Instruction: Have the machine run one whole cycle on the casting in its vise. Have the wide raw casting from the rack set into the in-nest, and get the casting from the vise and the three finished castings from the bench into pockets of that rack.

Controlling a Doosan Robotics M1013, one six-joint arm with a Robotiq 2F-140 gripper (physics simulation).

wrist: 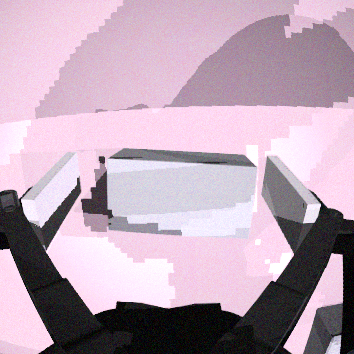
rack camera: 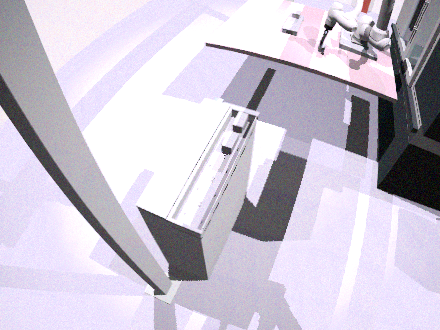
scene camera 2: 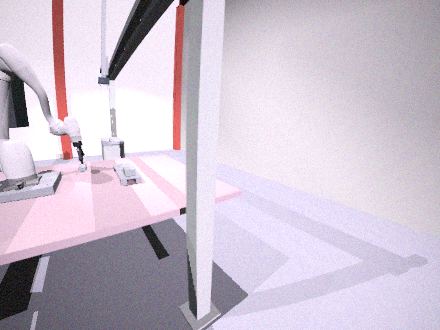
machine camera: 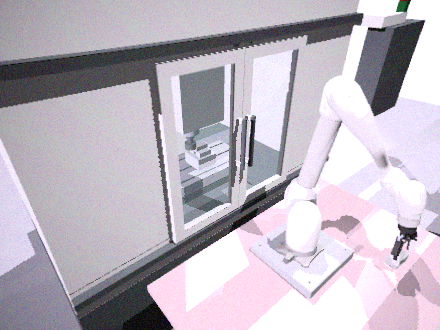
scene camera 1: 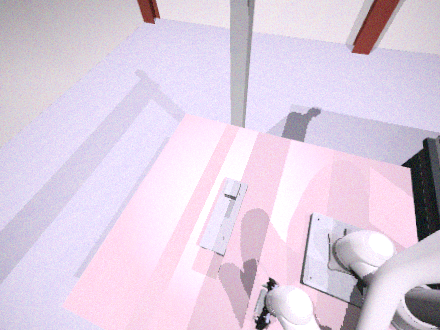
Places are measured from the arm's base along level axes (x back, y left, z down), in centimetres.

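Pixels of known places: gripper, fingertip midpoint: point(wrist: 170, 173) point(rack camera: 320, 45) point(scene camera 2: 84, 165) point(machine camera: 402, 257) point(scene camera 1: 260, 302); arm's base, link origin: point(rack camera: 359, 41) point(scene camera 2: 24, 183) point(machine camera: 300, 249) point(scene camera 1: 346, 255).
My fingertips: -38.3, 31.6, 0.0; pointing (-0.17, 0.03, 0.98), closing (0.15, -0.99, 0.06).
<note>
Ahead of a thing's pixels: the offset from my fingertips to its top centre, as dx, dy, dz. "*": to the spot under its first point. Level surfaces: height alone.
My gripper point(scene camera 1: 263, 303) point(scene camera 2: 81, 162) point(machine camera: 399, 251) point(rack camera: 322, 47) point(wrist: 170, 173) is open. A pale grey block-shaped casting {+1.8, -0.4, -0.5} point(scene camera 2: 82, 169) point(machine camera: 394, 263) point(wrist: 181, 196) stands on the bench {dz +4.5} point(scene camera 1: 145, 225) between its pads, with a gap on each side in the wrist view. A light nest plate {-26.5, -37.5, -0.9} point(scene camera 1: 216, 234) point(rack camera: 286, 26) on the bench bears one block {-25.6, -51.5, -5.5} point(scene camera 1: 232, 187) point(scene camera 2: 128, 170) at one end. Two castings {-40.6, +116.6, -5.9} point(rack camera: 240, 121) {-41.9, +131.5, -5.5} point(rack camera: 229, 142) sit near the far end of the rack point(rack camera: 185, 250). Behind the machine's closed doors {* +90.0, -73.3, -55.1} point(machine camera: 164, 150), a stepped stack with the vise point(machine camera: 201, 159) stands beneath the spindle point(machine camera: 191, 142).
The robot's base plate point(scene camera 1: 316, 250) point(scene camera 2: 47, 186) point(machine camera: 310, 287) is on the bench near the machine. A grey gantry post point(scene camera 1: 239, 70) point(scene camera 2: 205, 150) stands by the bench edge. The gantry carriage {* -41.0, +128.2, -98.3} point(scene camera 2: 103, 80) hangs near the distant rack. Another post point(rack camera: 75, 150) stands beside the rack.
</note>
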